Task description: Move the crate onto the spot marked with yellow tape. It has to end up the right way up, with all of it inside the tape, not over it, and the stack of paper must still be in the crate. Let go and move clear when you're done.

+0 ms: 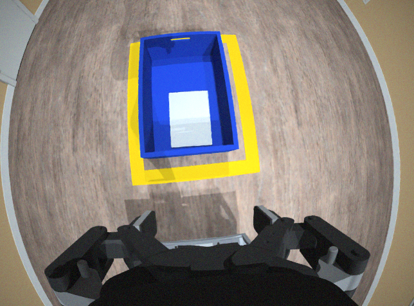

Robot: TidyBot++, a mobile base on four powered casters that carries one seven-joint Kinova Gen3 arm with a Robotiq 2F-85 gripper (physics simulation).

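Note:
The blue crate [182,76] stands upright on the floor within the yellow tape outline [200,172]. Floor shows between the crate and the near and right bands. Its left wall appears right along the left band's inner edge, and its far wall hides most of the far band, so whether its base touches either band cannot be told. Yellow shows through the far wall's handle slot. The white stack of paper [190,120] lies flat in the crate, towards its near end. My gripper [204,219] is open and empty, apart from the crate, on the near side of the outline.
A grey-edged part of the mobile base [239,240] shows behind the fingers at the bottom. A pale grey object [16,42] stands at the upper left. Tan walls with light skirting curve along both sides. Shadows fall on the wood floor [320,125] around the outline.

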